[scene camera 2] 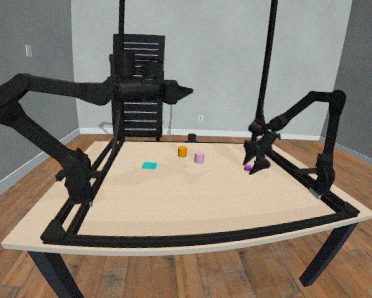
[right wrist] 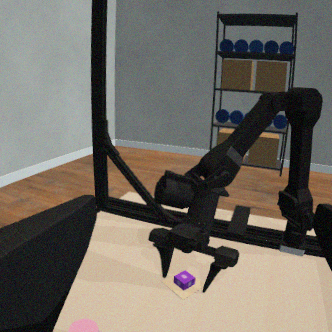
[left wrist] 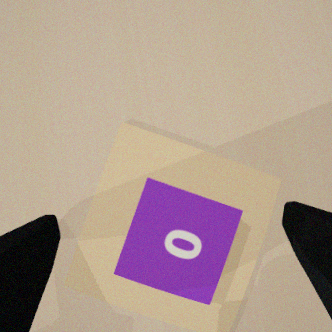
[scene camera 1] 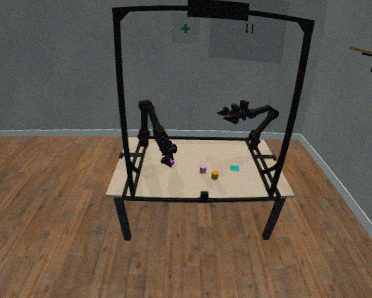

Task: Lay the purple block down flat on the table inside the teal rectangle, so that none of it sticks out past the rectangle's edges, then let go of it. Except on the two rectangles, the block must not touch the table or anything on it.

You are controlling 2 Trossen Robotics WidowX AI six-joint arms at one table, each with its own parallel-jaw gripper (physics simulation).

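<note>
The purple block, marked with a white 0, lies flat on a pale yellow rectangle. My left gripper is open and low over it, fingers apart on either side of the block. The block sits turned relative to the fingers in the left wrist view. The teal rectangle lies bare on the table. My right gripper is open, empty and raised high above the table.
A pink cylinder and an orange cylinder stand between the purple block and the teal rectangle. A black frame runs around the table, with tall posts.
</note>
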